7 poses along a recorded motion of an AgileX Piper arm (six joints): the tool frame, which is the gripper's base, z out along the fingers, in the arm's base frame.
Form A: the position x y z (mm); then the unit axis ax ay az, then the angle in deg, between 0 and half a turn.
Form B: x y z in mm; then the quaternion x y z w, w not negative. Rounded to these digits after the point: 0 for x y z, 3 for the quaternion.
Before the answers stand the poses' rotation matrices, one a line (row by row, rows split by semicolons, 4 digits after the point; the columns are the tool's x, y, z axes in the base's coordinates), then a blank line. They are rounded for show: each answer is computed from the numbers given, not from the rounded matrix.
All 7 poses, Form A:
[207, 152, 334, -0.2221, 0.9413, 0.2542, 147.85]
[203, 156, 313, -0.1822, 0.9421, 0.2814, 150.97]
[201, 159, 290, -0.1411, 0.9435, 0.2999, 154.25]
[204, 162, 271, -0.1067, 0.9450, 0.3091, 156.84]
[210, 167, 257, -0.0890, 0.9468, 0.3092, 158.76]
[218, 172, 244, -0.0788, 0.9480, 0.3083, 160.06]
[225, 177, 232, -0.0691, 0.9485, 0.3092, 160.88]
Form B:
-0.7556 -0.5213 0.3966; -0.2508 0.7896 0.5601; -0.6052 0.3237 -0.7273
-0.8121 -0.4583 0.3611; -0.1852 0.7893 0.5854; -0.5533 0.4085 -0.7259
-0.8629 -0.3833 0.3295; -0.1227 0.7912 0.5991; -0.4903 0.4765 -0.7298
-0.8976 -0.3151 0.3084; -0.0720 0.7948 0.6027; -0.4350 0.5187 -0.7360
-0.9168 -0.2748 0.2898; -0.0508 0.8000 0.5979; -0.3962 0.5334 -0.7473
-0.9280 -0.2501 0.2762; -0.0398 0.8035 0.5939; -0.3704 0.5402 -0.7556
-0.9355 -0.2287 0.2691; -0.0262 0.8048 0.5930; -0.3522 0.5477 -0.7589

[207, 152, 334, -0.213, 0.904, 0.244, 0.277]
[203, 156, 313, -0.176, 0.912, 0.272, 0.251]
[201, 159, 290, -0.138, 0.920, 0.292, 0.223]
[204, 162, 271, -0.105, 0.926, 0.303, 0.201]
[210, 167, 257, -0.087, 0.931, 0.304, 0.184]
[218, 172, 244, -0.078, 0.934, 0.304, 0.173]
[225, 177, 232, -0.068, 0.935, 0.305, 0.166]

